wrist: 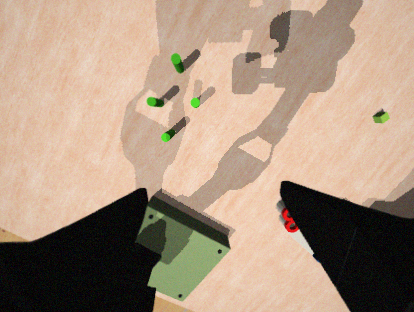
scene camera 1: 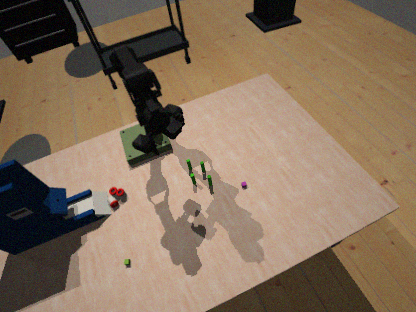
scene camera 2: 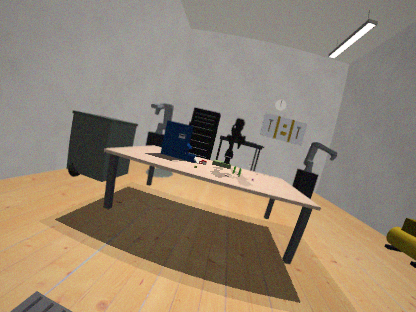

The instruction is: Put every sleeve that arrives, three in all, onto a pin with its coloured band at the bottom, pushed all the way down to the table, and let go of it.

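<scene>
Three short pale sleeves with red bands lie by the mouth of the chute. Two sleeves [scene camera 1: 113, 191] [scene camera 1: 120, 192] [wrist: 288, 215] [wrist: 291, 227] stand side by side, red ends up. The third sleeve [scene camera 1: 114, 204] seems to lie on its side at the chute end; it cannot be made out in the wrist view, where a finger hides part of that area. Several green pins [scene camera 1: 193, 178] [scene camera 2: 239, 172] [wrist: 195, 102] stand upright in a group, with no sleeve on them. My gripper [scene camera 1: 159, 137] [wrist: 214, 190] is open and empty, high over the arm's base, pointing down, away from pins and sleeves.
The blue feeder [scene camera 1: 25, 215] [scene camera 2: 177, 140] with its white chute [scene camera 1: 102, 202] stands beside the sleeves. The arm's green base plate [scene camera 1: 132, 145] [wrist: 190, 270] is under the gripper. A purple cube [scene camera 1: 244, 185] and a lime cube [scene camera 1: 127, 262] [wrist: 381, 117] lie on the table.
</scene>
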